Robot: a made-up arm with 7 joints.
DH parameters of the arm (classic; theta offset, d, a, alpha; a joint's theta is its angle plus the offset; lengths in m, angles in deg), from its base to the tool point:
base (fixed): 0 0 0 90
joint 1: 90 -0.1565 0 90
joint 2: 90 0 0 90
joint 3: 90 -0.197 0 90
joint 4: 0 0 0 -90
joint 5: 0 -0.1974 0 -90
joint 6: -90 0 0 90
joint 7: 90 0 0 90
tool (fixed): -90 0 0 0
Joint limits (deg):
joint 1: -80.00..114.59
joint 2: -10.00..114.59
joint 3: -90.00..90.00
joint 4: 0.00..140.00
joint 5: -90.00..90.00
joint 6: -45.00..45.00
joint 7: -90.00..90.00
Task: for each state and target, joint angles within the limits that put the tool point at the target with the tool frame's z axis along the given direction. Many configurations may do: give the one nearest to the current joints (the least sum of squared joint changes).
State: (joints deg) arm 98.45 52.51 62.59 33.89 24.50 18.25 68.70
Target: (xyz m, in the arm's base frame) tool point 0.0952 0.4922 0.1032 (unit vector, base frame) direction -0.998 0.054 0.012
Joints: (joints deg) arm 69.48 72.02 22.27 45.38 -7.28 24.84 80.79
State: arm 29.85 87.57 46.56 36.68 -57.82 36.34 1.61
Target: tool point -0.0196 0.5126 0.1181 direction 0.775 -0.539 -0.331
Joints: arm 41.08 91.00 56.71 35.44 -68.76 43.45 -16.52
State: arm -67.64 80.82 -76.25 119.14 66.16 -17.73 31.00
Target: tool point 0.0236 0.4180 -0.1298 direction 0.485 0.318 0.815
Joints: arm -53.70 113.29 -52.85 84.09 62.67 -18.07 43.24
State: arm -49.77 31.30 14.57 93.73 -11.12 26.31 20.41
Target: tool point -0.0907 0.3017 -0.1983 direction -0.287 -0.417 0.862
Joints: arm -75.69 17.25 30.02 96.75 -11.09 9.10 7.15
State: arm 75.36 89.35 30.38 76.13 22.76 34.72 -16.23
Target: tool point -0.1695 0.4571 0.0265 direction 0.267 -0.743 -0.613
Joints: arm 108.11 91.16 62.04 57.30 39.51 44.78 9.19
